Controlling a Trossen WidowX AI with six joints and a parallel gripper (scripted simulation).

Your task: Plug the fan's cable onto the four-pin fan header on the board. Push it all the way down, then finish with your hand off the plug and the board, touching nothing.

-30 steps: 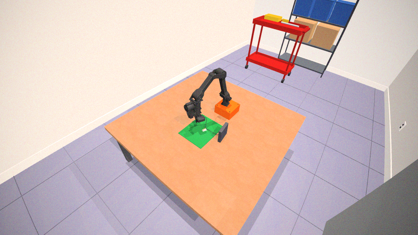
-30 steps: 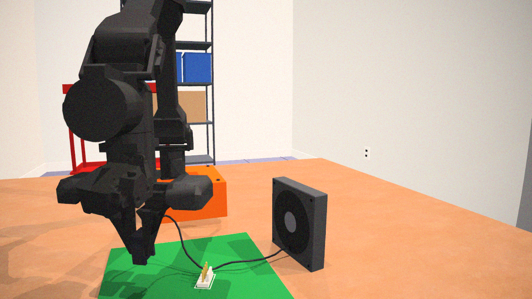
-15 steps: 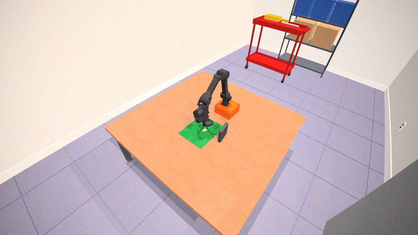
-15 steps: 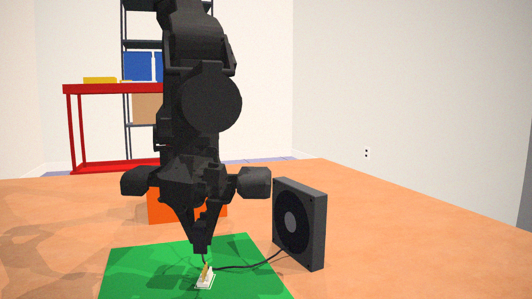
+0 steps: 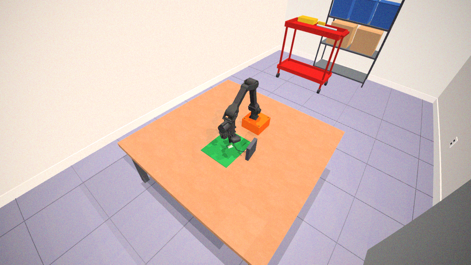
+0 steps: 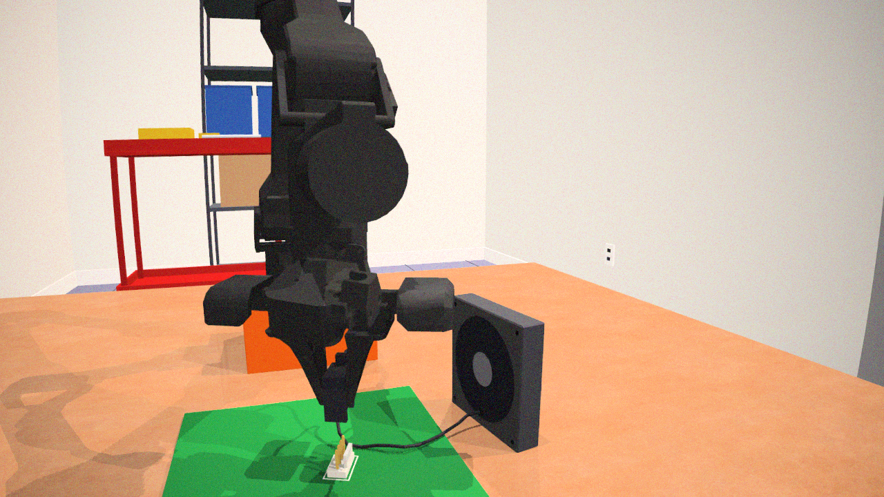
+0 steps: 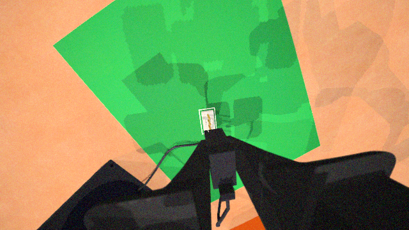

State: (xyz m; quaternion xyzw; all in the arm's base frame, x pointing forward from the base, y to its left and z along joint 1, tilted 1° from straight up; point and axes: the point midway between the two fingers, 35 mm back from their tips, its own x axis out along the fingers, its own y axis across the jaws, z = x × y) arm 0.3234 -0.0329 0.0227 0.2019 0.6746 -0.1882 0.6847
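Right now the white four-pin header is 60 mm below my gripper tip. The rest, counted from my gripper tip: black fan: 10 mm behind, 150 mm to the left; then black fan plug: 10 mm behind, 10 mm above; then green board: 10 mm ahead, 20 mm to the right, 80 mm below.
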